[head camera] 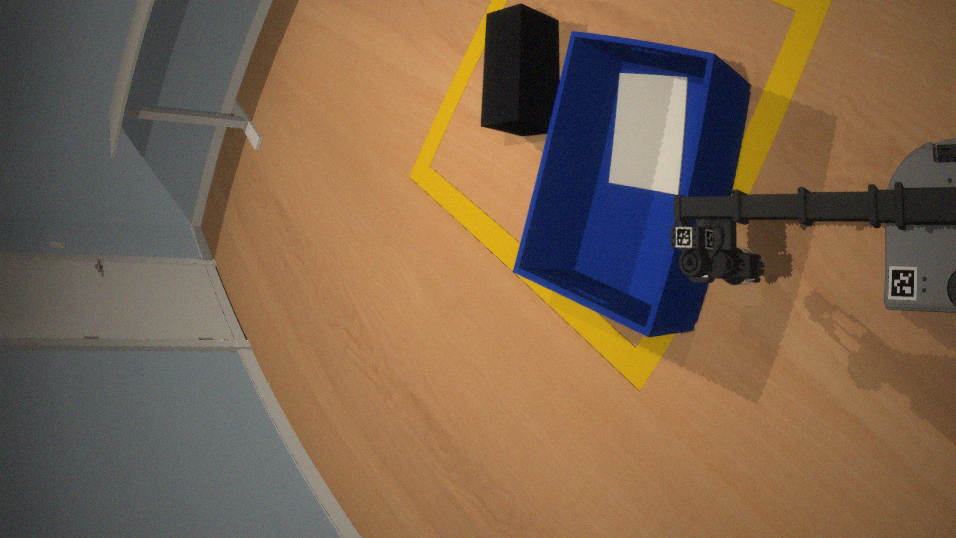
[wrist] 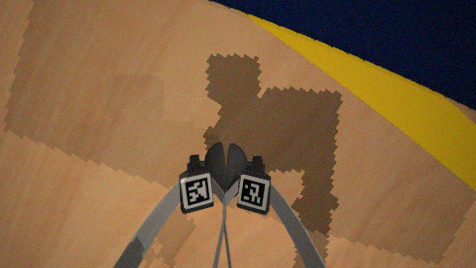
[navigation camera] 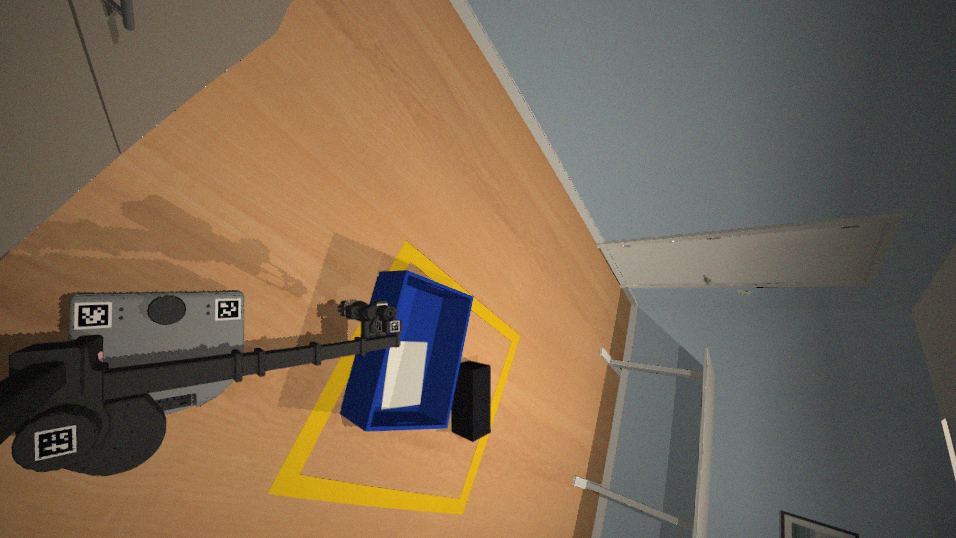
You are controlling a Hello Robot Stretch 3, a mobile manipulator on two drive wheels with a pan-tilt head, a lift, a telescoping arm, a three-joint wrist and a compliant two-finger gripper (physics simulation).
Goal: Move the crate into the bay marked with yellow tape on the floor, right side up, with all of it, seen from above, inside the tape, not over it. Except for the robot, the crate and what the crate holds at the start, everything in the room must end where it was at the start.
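Seen in the pictures: gripper, between the fingertips: (head camera: 758, 268) (navigation camera: 341, 308); robot's base, origin of its link: (navigation camera: 167, 308).
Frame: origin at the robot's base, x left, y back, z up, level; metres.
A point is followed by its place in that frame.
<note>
The blue crate (head camera: 605, 227) {x -0.957, y 0.114, z 0.019 m} (navigation camera: 434, 334) {x -0.991, y 0.192, z 0.020 m} stands upright on the floor with a white box (head camera: 645, 130) {x -0.824, y 0.350, z 0.024 m} (navigation camera: 404, 374) {x -0.807, y 0.353, z 0.023 m} inside. It is turned relative to the yellow tape (head camera: 457, 204) {x -1.520, y 0.195, z 0.001 m} (navigation camera: 374, 491) {x -0.657, y 0.841, z 0.001 m}. Most of it is inside the bay, but the base corner nearest the door end on my side lies across the tape. In the wrist view, the crate's dark side (wrist: 400, 35) hides part of the tape (wrist: 395, 107). My gripper (head camera: 754, 271) {x -0.482, y 0.021, z 0.102 m} (navigation camera: 344, 309) {x -0.482, y 0.021, z 0.102 m} (wrist: 226, 161) {x -0.482, y 0.021, z 0.102 m} is shut and empty, its tips nearly together, beside the crate's side facing my base and apart from it.
A black box (head camera: 521, 73) {x -1.119, y 0.511, z 0.155 m} (navigation camera: 471, 401) {x -1.118, y 0.535, z 0.152 m} stands inside the bay, close against the crate's far side. A wall shelf (head camera: 130, 73) (navigation camera: 703, 428) with brackets and a pale door (head camera: 113, 304) {x -3.532, y -0.266, z 0.848 m} (navigation camera: 742, 257) {x -3.539, y -0.261, z 1.222 m} are beyond. My base (head camera: 919, 220) (navigation camera: 167, 334) {x -0.001, y 0.059, z 0.160 m} stands outside the tape.
</note>
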